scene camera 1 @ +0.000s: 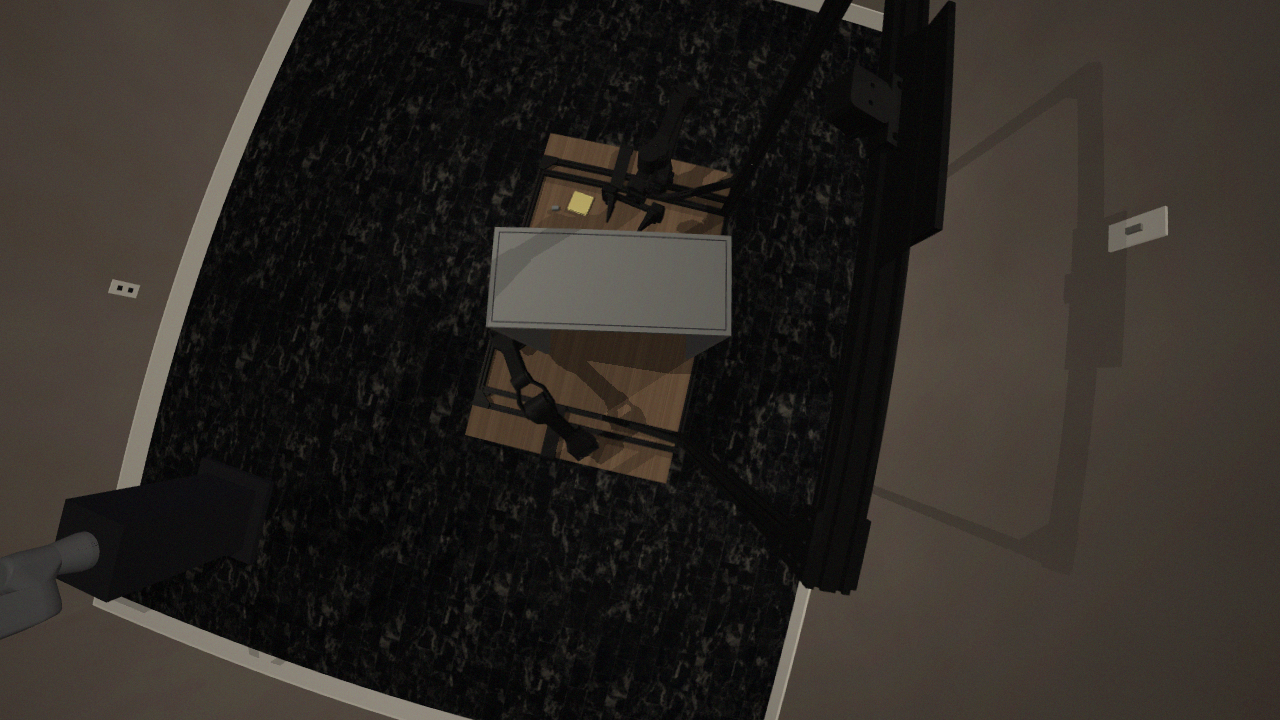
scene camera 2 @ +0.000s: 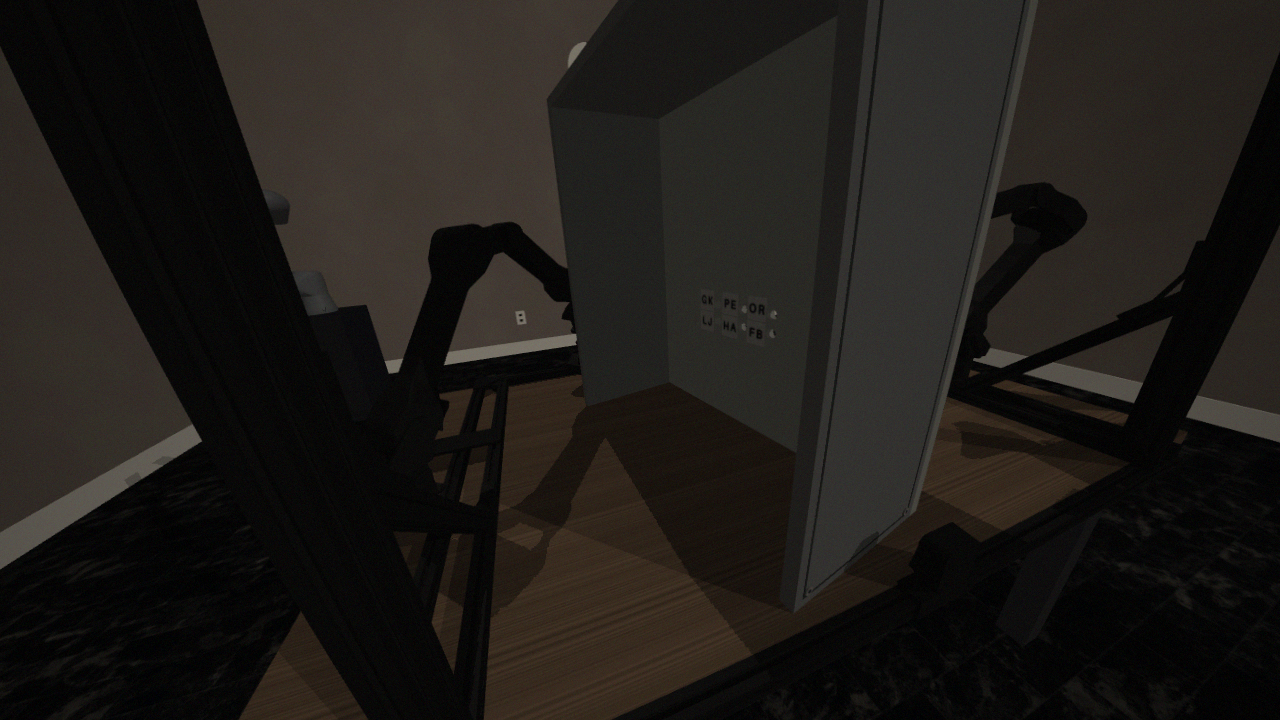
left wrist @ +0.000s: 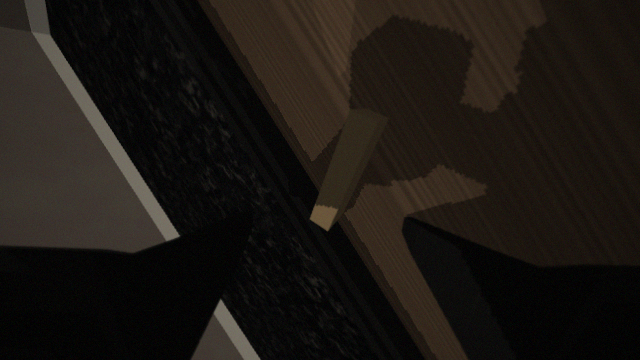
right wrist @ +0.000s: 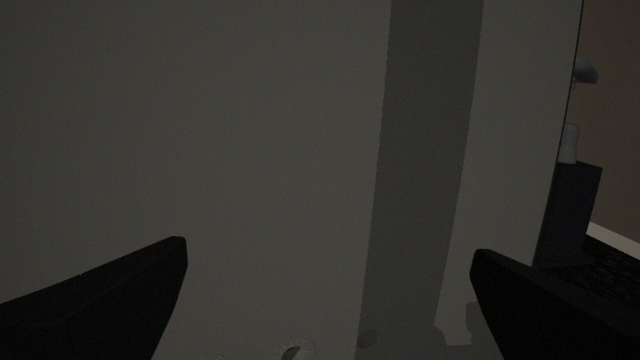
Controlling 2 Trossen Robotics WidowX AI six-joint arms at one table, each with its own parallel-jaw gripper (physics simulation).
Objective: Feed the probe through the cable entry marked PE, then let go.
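Frame: origin at the left arm's base, x ahead, y left, z up, level; centimetres.
Seen in the pictures: left gripper, fingertip midpoint: (left wrist: pixel 328 221); right gripper, fingertip midpoint: (scene camera 1: pixel 621 228) (right wrist: pixel 333 258); left arm's base, origin of the base link: (scene camera 1: pixel 586 443); right arm's base, origin of the base link: (scene camera 1: pixel 659 186).
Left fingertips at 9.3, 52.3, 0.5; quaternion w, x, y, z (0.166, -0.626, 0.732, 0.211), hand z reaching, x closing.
Observation:
Offsets run from my left fingertips to a thing's top centre, as dx, dy, dz. "spot": to the spot under its first point. Level surfaces: height alone.
The grey cabinet {+28.8, -30.5, +53.8} (scene camera 1: pixel 608 277) (scene camera 2: pixel 617 250) (right wrist: pixel 225 125) has a labelled inner panel. The PE label {spot: +32.6, -20.3, +19.0} (scene camera 2: pixel 729 304) is in its top row, between GK and OR, with a small pale entry (scene camera 2: pixel 743 308) at its right. A tan bar {+2.6, -0.7, -0.1} (left wrist: pixel 352 160), perhaps the probe, is near the table edge in the left wrist view, beyond my left fingertips. My left gripper (scene camera 2: pixel 570 315) (left wrist: pixel 328 221) is open and empty, partly hidden by the cabinet's side wall. My right gripper (scene camera 1: pixel 625 223) (right wrist: pixel 333 258) is open and empty, facing the panel's other side. A bristled entry {spot: +34.8, -22.1, +17.7} (right wrist: pixel 291 353) shows low there; its label is not visible.
A yellow square block {+52.4, +13.6, -1.3} (scene camera 1: pixel 580 203) and a small grey piece {+44.2, +18.9, -1.0} (scene camera 1: pixel 554 207) lie on the wooden table {dz -2.4} (scene camera 1: pixel 626 380) (scene camera 2: pixel 581 573), beside the right gripper. Dark frame rails (scene camera 2: pixel 483 537) cross the table, and thick dark posts (scene camera 1: pixel 859 358) stand around it.

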